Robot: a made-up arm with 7 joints.
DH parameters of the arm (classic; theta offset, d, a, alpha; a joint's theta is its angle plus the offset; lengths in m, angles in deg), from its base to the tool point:
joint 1: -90 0.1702 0.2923 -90
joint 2: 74.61 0 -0.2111 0
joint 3: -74.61 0.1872 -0.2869 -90
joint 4: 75.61 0 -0.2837 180
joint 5: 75.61 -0.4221 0.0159 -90
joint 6: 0 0.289 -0.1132 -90
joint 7: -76.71 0 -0.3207 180
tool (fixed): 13.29 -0.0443 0 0
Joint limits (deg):
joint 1: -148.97..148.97
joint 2: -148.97..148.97
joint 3: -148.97..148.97
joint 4: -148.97..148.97
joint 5: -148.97..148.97
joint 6: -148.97..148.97
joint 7: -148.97..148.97
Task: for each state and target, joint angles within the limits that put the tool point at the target. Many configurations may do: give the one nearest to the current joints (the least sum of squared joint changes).
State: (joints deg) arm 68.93 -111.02 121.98 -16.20 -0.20 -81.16 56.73
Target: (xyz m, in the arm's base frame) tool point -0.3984 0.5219 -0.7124
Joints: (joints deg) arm 84.61 -114.19 118.33 -23.97 1.69 -77.49 38.34
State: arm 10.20 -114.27 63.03 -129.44 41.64 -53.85 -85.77
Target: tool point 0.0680 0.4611 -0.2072
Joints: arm -24.06 -82.93 78.42 -133.15 36.88 -70.75 -65.65
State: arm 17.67 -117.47 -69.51 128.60 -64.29 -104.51 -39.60
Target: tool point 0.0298 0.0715 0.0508
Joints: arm 21.38 -148.97 -106.67 119.29 -56.99 -119.08 -57.86
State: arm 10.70 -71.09 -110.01 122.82 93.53 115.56 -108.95
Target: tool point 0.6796 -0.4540 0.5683
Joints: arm 12.96 -50.22 -85.95 102.48 104.48 121.66 -117.62
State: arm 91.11 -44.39 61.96 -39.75 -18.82 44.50 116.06
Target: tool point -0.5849 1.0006 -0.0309
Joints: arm 78.40 -56.36 57.78 -32.01 -21.30 32.98 128.08
